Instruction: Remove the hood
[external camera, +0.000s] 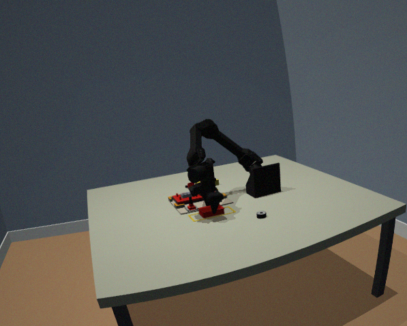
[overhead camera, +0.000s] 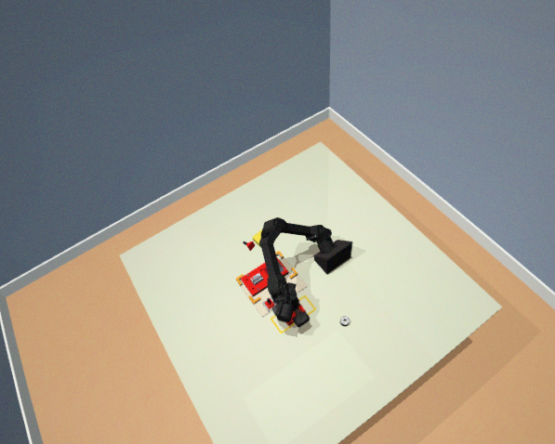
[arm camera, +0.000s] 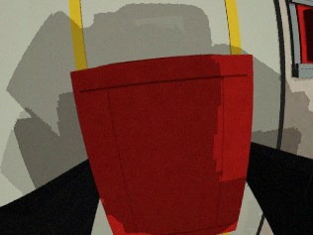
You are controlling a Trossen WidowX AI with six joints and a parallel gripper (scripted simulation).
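Now: gripper tip 10 mm below the red hood. From my gripper tip the other things lie so: small grey mount (100 mm to the right, 40 mm ahead, 20 mm above); then white wheel (180 mm to the left, 140 mm behind); then base plate (200 mm to the right, 30 mm behind).
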